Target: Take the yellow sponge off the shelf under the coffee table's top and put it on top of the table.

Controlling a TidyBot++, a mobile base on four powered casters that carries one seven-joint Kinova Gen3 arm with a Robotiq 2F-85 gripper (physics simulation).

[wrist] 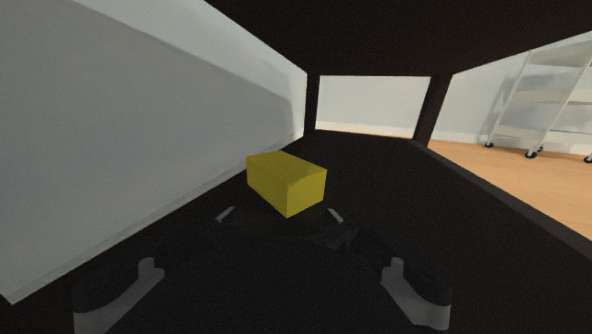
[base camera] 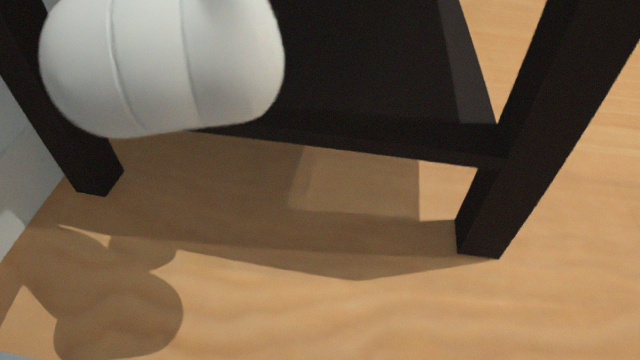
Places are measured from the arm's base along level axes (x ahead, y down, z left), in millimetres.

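Pixels of known places: gripper, between the fingertips: (wrist: pixel 282 217).
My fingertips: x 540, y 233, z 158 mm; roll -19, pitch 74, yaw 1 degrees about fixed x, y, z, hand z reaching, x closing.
Note:
Behind a point stands the place of what it marks.
The yellow sponge (wrist: pixel 286 183) @[x 556, y 203, z 159 mm] is a block lying on the dark lower shelf (wrist: pixel 380 200) @[x 628, y 247, z 42 mm] (base camera: pixel 370 60) @[x 487, y 247, z -34 mm] of the coffee table, near its wall side. It sits at a slant, one corner toward the gripper. My gripper (wrist: pixel 282 217) @[x 540, y 233, z 158 mm] is open and empty, between the shelf and the underside of the table top (wrist: pixel 400 35) @[x 814, y -3, z 18 mm]. Its fingertips stand apart, just short of the sponge's near corner, which shows between them in the wrist view. In the base camera view the sponge and the fingers do not show; the white arm (base camera: pixel 160 65) @[x 223, y 112, z 64 mm] is in front of the shelf.
A pale wall (wrist: pixel 150 130) @[x 605, y 176, z 393 mm] runs along the left side of the table. Two far table legs (wrist: pixel 311 105) @[x 1227, y 131, z 232 mm] (wrist: pixel 434 107) @[x 1177, y 110, z -261 mm] stand at the shelf's end. A white wheeled rack (wrist: pixel 542 97) @[x 1947, y -18, z -1300 mm] stands beyond on the right. Two near legs (base camera: pixel 540 130) @[x 333, y 213, z -163 mm] (base camera: pixel 90 160) @[x 389, y 337, z 299 mm] stand on the wooden floor (base camera: pixel 400 320) @[x 252, y 397, z -77 mm].

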